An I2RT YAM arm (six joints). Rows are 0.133 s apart.
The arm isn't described. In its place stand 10 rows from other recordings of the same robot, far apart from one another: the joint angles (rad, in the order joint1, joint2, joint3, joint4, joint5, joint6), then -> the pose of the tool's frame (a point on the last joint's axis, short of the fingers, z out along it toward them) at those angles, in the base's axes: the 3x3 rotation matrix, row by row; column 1 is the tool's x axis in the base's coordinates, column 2 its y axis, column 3 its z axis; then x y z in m.
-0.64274, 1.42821, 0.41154, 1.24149, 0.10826, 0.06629 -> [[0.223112, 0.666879, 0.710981], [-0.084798, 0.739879, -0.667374], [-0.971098, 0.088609, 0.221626]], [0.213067, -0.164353, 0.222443]
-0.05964, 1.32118, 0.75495, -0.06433, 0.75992, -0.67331 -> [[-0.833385, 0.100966, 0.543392], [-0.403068, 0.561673, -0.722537], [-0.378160, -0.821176, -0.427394]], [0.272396, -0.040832, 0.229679]
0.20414, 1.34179, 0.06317, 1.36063, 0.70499, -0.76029 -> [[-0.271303, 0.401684, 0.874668], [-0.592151, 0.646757, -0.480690], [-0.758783, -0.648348, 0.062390]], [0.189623, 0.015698, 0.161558]
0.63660, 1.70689, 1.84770, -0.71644, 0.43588, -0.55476 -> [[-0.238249, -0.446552, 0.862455], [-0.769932, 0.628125, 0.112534], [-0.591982, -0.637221, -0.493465]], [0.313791, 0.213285, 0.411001]
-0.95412, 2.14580, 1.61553, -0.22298, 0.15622, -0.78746 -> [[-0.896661, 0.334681, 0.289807], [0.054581, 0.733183, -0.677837], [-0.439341, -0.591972, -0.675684]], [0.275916, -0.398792, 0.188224]
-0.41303, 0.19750, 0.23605, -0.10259, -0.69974, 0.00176 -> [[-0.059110, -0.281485, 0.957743], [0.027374, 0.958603, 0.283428], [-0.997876, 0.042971, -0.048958]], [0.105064, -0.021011, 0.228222]
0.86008, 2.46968, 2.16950, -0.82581, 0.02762, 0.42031 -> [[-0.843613, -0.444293, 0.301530], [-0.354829, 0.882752, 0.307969], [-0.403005, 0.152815, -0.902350]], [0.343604, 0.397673, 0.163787]
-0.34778, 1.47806, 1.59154, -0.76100, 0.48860, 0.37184 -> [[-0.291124, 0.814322, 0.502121], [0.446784, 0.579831, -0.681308], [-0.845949, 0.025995, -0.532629]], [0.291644, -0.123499, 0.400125]
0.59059, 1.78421, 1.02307, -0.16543, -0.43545, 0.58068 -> [[-0.947684, -0.233727, 0.217407], [-0.036505, 0.755966, 0.653592], [-0.317114, 0.611463, -0.724950]], [0.289428, 0.212115, 0.160992]
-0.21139, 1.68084, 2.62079, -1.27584, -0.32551, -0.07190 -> [[-0.314515, -0.119302, 0.941726], [-0.002122, 0.992157, 0.124982], [-0.949250, 0.037311, -0.312301]], [0.243654, -0.040643, 0.573629]
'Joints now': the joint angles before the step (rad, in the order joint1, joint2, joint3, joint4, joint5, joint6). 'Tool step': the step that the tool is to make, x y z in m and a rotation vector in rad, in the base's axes. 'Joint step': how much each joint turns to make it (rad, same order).
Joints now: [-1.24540, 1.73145, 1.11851, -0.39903, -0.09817, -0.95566]
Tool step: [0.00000, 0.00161, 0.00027, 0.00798, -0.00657, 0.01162]
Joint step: [0.00010, -0.00420, -0.00251, -0.00770, -0.01353, -0.00518]
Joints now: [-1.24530, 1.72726, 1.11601, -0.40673, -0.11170, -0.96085]
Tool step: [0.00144, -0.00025, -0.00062, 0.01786, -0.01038, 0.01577]
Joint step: [0.00156, 0.00732, 0.00907, -0.01584, -0.02067, -0.00410]
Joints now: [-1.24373, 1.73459, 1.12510, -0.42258, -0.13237, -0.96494]
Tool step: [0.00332, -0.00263, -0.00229, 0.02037, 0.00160, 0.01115]
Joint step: [0.00572, 0.02151, 0.02054, -0.01911, -0.00713, -0.00214]
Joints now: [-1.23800, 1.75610, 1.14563, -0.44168, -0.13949, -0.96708]
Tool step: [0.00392, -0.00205, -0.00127, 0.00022, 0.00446, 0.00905]
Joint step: [0.00874, 0.01400, 0.01212, -0.00013, 0.00344, -0.00234]
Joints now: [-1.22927, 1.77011, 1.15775, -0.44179, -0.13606, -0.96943]
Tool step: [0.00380, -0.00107, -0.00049, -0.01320, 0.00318, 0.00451]
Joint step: [0.00975, 0.00594, 0.00269, 0.01469, 0.00909, 0.00082]
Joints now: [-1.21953, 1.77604, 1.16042, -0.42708, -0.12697, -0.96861]
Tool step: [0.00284, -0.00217, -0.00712, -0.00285, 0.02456, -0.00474]
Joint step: [0.00785, 0.02241, -0.00082, 0.01723, 0.02709, -0.00115]
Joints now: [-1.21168, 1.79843, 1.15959, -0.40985, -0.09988, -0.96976]
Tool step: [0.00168, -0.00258, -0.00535, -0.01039, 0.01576, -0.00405]
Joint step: [0.00370, 0.01764, -0.00145, 0.02302, 0.01982, -0.00251]
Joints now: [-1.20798, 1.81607, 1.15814, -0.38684, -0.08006, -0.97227]
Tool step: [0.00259, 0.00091, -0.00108, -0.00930, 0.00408, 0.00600]
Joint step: [0.00812, 0.00026, -0.00599, 0.01333, 0.00724, -0.00179]
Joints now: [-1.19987, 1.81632, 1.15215, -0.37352, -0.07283, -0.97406]
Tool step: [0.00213, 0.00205, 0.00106, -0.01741, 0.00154, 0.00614]
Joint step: [0.00815, -0.00935, -0.01102, 0.01715, 0.00773, -0.00231]
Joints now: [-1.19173, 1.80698, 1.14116, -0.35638, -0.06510, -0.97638]
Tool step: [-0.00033, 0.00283, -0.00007, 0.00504, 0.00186, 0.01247]
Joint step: [0.00146, -0.00807, -0.00907, -0.00500, -0.00584, -0.00936]
